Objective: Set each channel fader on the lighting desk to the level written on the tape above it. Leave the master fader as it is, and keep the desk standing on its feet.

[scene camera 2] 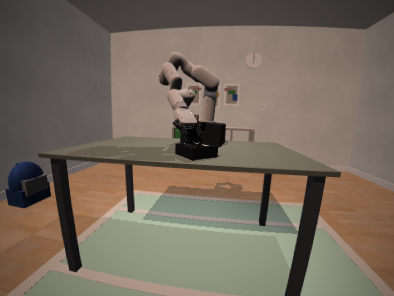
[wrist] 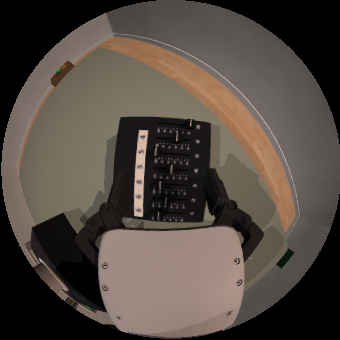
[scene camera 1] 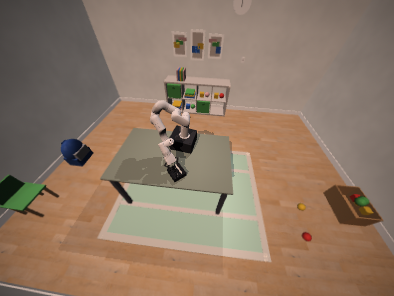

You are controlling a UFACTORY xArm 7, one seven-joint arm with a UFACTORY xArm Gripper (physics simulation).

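Observation:
The black lighting desk stands flat on the table. In the wrist view its pale tape reads 4, 5, 5, 8, 6, 6 from top to bottom. The master fader is at the right of the top slot. Below it, fader 6 is right of middle, fader 5 far left, fader 4 near middle; faders 3, 2 and 1 are further left. My gripper is open above the desk, fingers at either side.
The arm's black base block stands behind the desk. The table's edge is near the desk's front. A low shelf unit stands by the back wall, a blue helmet-like object is left of the table.

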